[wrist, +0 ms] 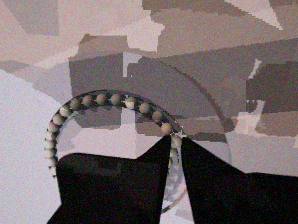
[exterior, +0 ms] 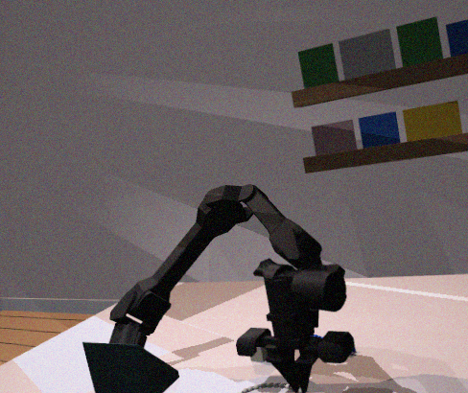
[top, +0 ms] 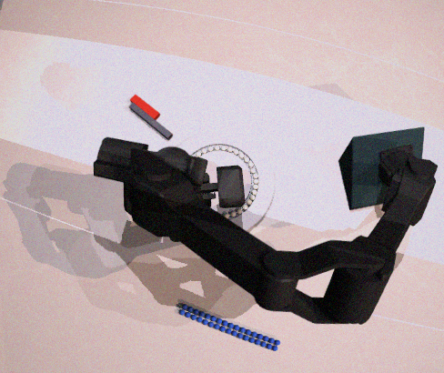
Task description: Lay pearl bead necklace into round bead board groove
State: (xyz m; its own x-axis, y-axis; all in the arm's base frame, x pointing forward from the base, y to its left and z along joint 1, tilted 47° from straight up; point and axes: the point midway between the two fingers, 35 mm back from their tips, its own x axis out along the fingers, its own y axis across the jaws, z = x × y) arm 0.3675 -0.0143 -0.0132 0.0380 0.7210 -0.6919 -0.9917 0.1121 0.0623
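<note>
The round bead board is 6 cm behind my gripper tip, 3 cm to the right of it and 1 cm below it. Round my gripper tip: small beige cube: 16 cm to the left, 13 cm behind; then grey block: 20 cm to the right, 5 cm ahead, 2 cm below.
</note>
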